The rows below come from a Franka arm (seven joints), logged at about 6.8 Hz.
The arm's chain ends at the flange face. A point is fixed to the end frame.
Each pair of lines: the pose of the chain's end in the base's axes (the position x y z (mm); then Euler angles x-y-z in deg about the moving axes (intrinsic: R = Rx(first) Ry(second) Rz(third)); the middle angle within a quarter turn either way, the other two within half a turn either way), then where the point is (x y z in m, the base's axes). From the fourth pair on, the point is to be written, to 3 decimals.
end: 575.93, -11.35, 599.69, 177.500, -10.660, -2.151
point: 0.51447 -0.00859 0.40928
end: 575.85, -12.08, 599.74, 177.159, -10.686, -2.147
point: 0.51430 -0.01045 0.40934
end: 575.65, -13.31, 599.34, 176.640, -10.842, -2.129
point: 0.51359 -0.01339 0.40910
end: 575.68, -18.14, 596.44, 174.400, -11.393, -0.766
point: 0.512 -0.025 0.407
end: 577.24, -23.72, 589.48, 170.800, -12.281, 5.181
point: 0.512 -0.040 0.401
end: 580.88, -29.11, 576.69, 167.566, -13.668, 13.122
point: 0.513 -0.053 0.390
